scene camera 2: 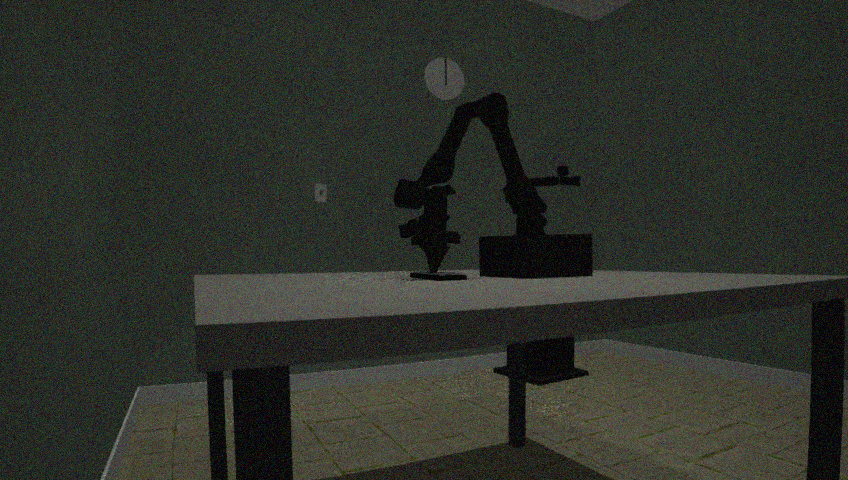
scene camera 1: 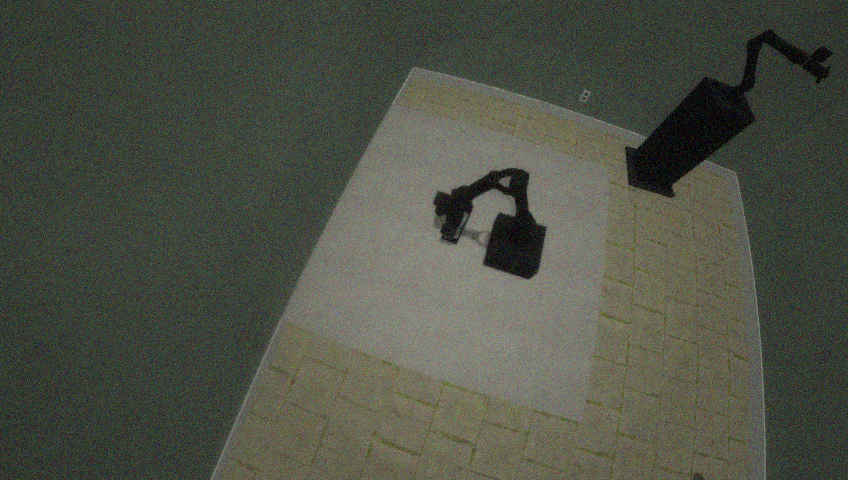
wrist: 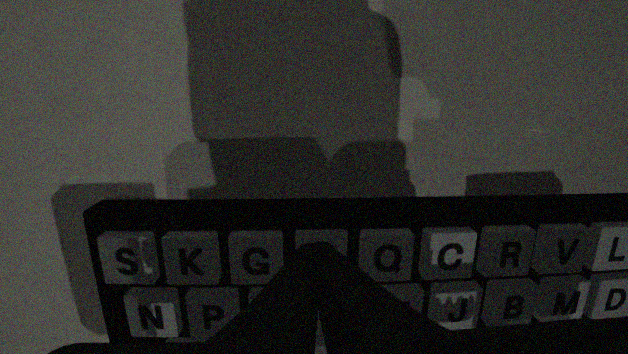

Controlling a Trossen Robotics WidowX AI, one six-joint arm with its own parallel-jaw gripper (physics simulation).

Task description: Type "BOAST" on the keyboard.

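Frame: origin at the arm's base, x ahead, y left, z up, level; millimetres.
Where they show: gripper, fingertip midpoint: (scene camera 2: 433, 274) (scene camera 1: 451, 224) (wrist: 315, 255); arm's base, link origin: (scene camera 2: 529, 235) (scene camera 1: 521, 235).
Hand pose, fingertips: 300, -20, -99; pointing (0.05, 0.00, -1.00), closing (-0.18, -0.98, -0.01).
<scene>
Each offset is from my fingertips to the centre of the thing, as dx, dy, dz. Level surfaces: height alone.
The dark keyboard @(-27, -29, -4) (scene camera 1: 450, 239) (scene camera 2: 455, 276) (wrist: 350, 212) lies on the table in front of the arm's base. In the wrist view its top row shows the S key @(+12, +59, +1) (wrist: 127, 257) at the left end, then K, G, a partly covered key, Q, C, R, V and L. The B key @(-34, -64, +1) (wrist: 512, 306) is in the second row, between J and M. My gripper (scene camera 2: 435, 270) (wrist: 315, 255) is shut and empty, pointing down over the partly covered key between G and Q. That key's letter is hidden. I cannot tell whether the fingertips touch it. The A and T keys do not show; the fingers hide part of the lower rows.
The arm stands on a black box (scene camera 1: 514, 249) (scene camera 2: 535, 255) beside the keyboard on the pale table @(dz -12) (scene camera 1: 386, 297) (scene camera 2: 327, 297). A second dark arm on a tall black pedestal (scene camera 1: 690, 130) stands beyond the table. The arm's shadow falls behind the keyboard in the wrist view.
</scene>
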